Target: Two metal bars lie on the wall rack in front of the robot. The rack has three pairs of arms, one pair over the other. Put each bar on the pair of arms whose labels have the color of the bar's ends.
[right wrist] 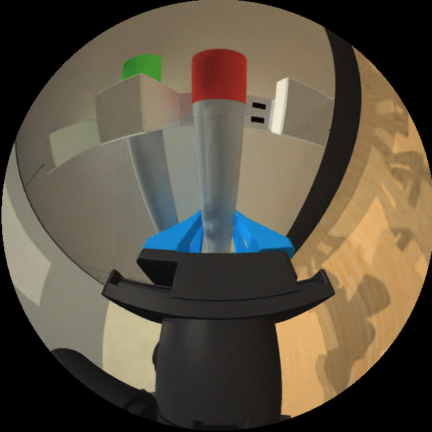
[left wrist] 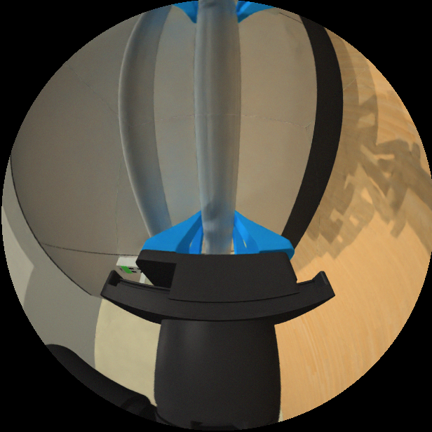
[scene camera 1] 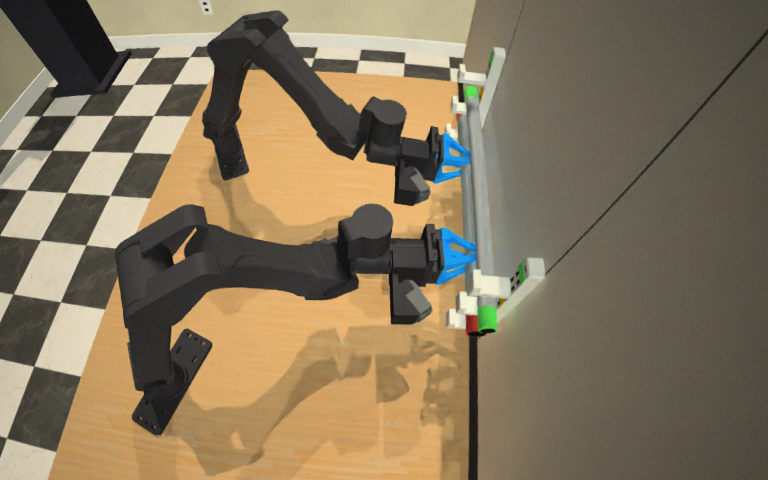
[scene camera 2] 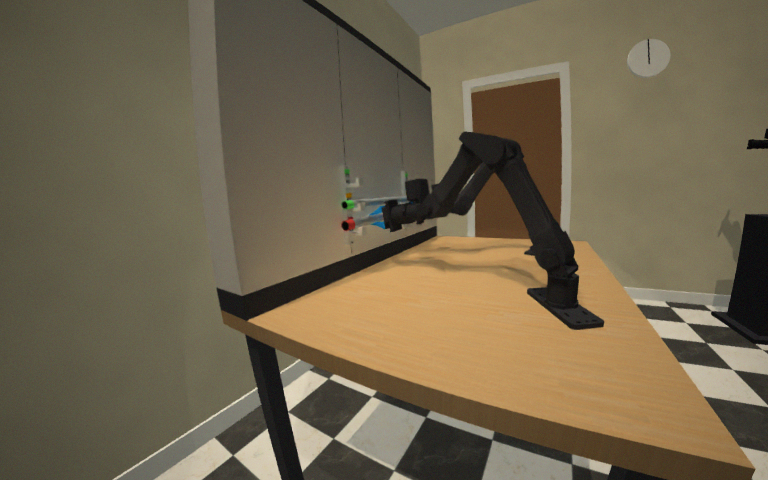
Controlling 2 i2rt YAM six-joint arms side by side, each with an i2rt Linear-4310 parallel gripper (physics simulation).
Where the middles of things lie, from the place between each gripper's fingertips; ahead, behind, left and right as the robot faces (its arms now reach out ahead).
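The red-ended bar [scene camera 1: 465, 169] is 2 cm behind my left hand and 9 cm to the right of it. From that same left hand, the green-ended bar [right wrist: 147, 153] is also 9 cm to the right and 2 cm behind, but it sits 6 cm above.
Measured from my right hand, the red-ended bar is 12 cm to the left, and the green-ended bar is 11 cm to the left and 5 cm above.
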